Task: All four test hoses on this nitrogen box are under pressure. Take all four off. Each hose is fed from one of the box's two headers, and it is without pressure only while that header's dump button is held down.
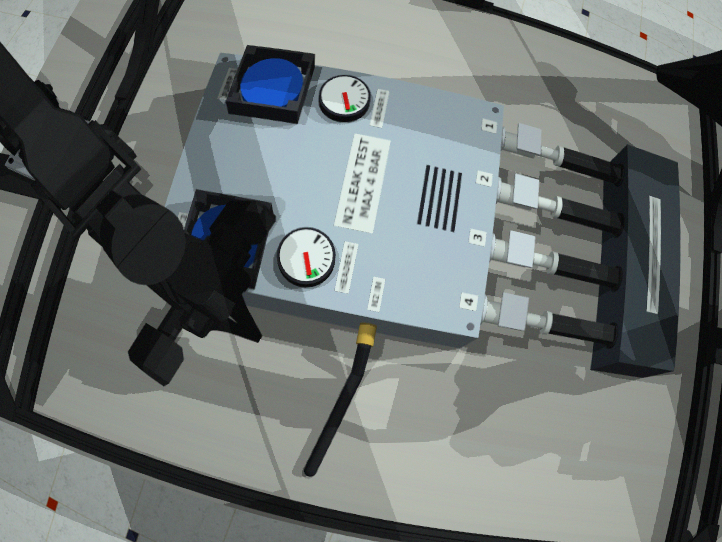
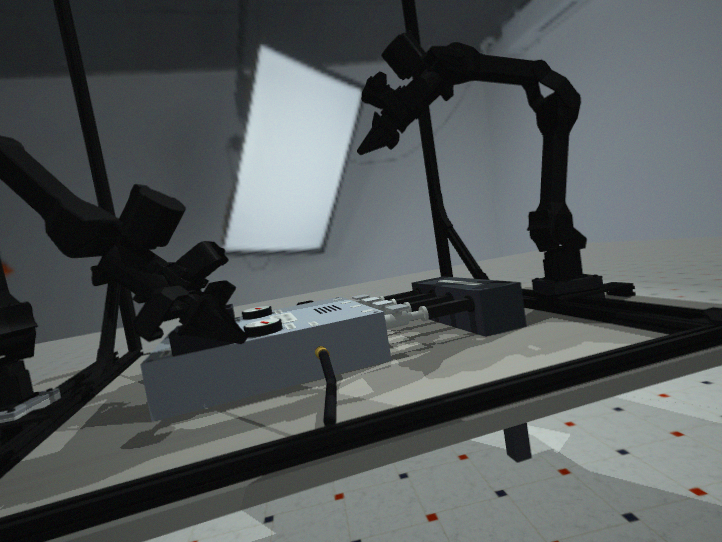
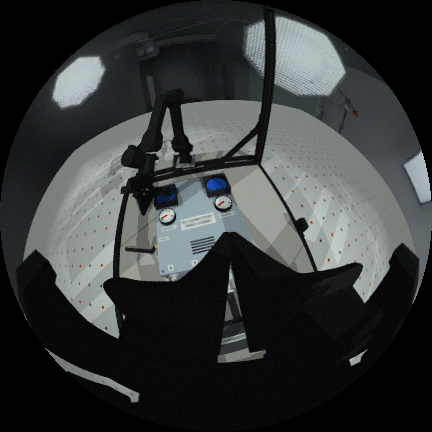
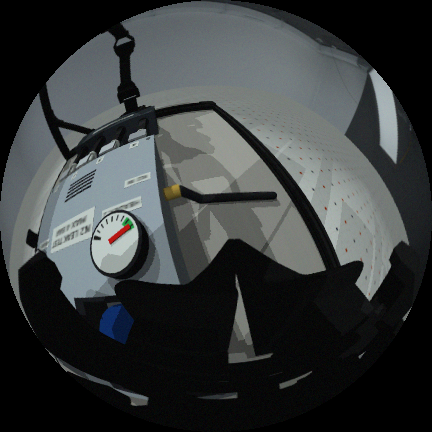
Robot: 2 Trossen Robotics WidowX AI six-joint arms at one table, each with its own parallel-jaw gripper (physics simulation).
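Where they show: left gripper, fingertip midpoint: (image 1: 657,73) (image 2: 358,153) (image 3: 228,237); right gripper, fingertip midpoint: (image 1: 258,338) (image 2: 245,340) (image 3: 143,214) (image 4: 232,244); left arm's base, origin of the base link: (image 2: 564,277) (image 4: 131,110); right arm's base, origin of the base link: (image 2: 1,405) (image 3: 185,159).
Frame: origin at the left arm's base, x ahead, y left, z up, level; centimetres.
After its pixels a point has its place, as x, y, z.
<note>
The grey-blue nitrogen box (image 1: 419,268) {50.2, 17.8, 3.2} (image 2: 268,364) {60.0, 26.3, -0.8} has hose 1 (image 1: 589,165) {35.5, -4.5, 1.6}, hose 2 (image 1: 589,217) {33.6, 2.3, 1.7}, hose 3 (image 1: 586,271) {32.0, 8.9, 1.7} and hose 4 (image 1: 580,328) {30.5, 15.5, 1.7} at its ports, with pale couplings. The header 1 button (image 1: 272,81) {73.6, 5.2, 4.8} (image 3: 216,184) {73.3, 5.3, 4.8} is uncovered. The header 2 button (image 1: 204,224) {71.7, 23.5, 4.8} (image 4: 116,324) {67.3, 22.4, 4.8} is partly hidden by my right arm. Both needles, on the header 1 gauge (image 1: 335,96) {66.2, 4.0, 4.7} and header 2 gauge (image 1: 294,256) {61.7, 22.4, 4.7}, point at green. My right gripper (image 1: 258,338) {61.4, 31.2, 4.2} (image 2: 243,339) {61.4, 31.2, 4.2} (image 4: 232,244) {61.4, 31.2, 4.2} is shut and empty beside that button. My left gripper (image 2: 359,152) {40.4, 4.5, 31.7} (image 3: 228,237) {40.4, 4.5, 31.7} is shut, empty, high above.
A dark block (image 1: 615,350) {25.1, 16.1, 1.9} (image 2: 504,312) {20.5, 16.5, -1.4} stands at the hoses' far ends. A black inlet hose (image 1: 338,408) {51.5, 33.7, -3.4} (image 2: 330,390) {51.2, 34.3, -3.4} (image 4: 235,197) {51.8, 34.6, -3.7} with a brass fitting (image 1: 365,334) {52.3, 25.6, 0.1} (image 4: 172,192) {52.8, 25.7, -0.2} leaves the box's side. A black frame (image 2: 408,414) {43.1, 46.1, -3.0} edges the table.
</note>
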